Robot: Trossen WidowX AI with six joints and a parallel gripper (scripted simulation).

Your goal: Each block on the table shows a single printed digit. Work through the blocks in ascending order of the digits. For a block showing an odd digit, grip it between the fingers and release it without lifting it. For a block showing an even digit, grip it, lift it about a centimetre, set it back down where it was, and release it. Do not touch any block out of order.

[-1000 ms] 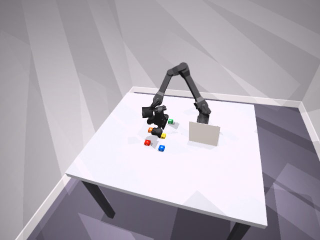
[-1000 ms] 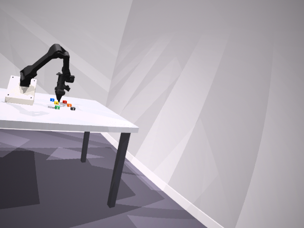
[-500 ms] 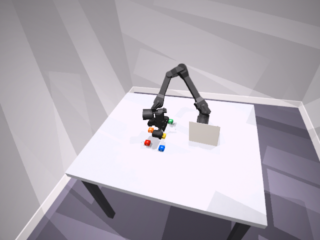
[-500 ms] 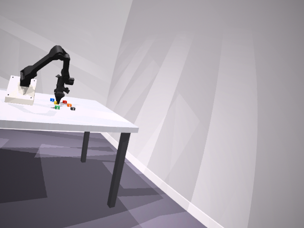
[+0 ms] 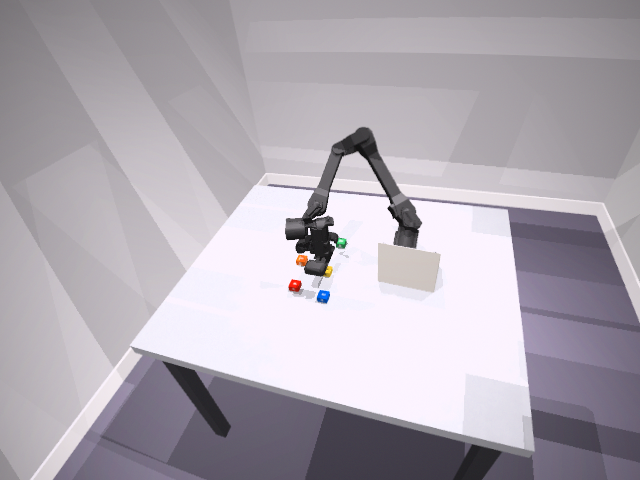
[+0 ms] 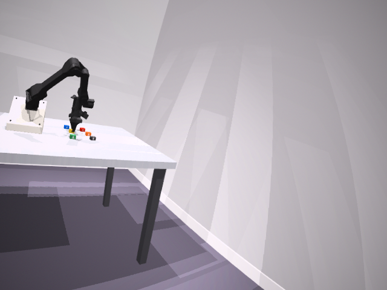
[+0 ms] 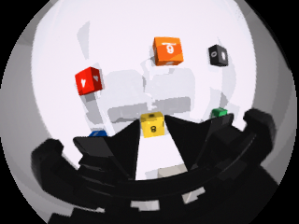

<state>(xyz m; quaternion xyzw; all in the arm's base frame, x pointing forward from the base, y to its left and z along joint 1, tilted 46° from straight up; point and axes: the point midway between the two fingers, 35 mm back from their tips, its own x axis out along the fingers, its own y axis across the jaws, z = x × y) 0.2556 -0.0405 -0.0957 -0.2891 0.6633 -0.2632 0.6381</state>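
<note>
My gripper tip is 15 cm to the left of the green block and 1 cm past it. Also, from my gripper tip: yellow block (1 cm behind); orange block (9 cm ahead, 3 cm to the right); blue block (11 cm to the left, 4 cm behind).
</note>
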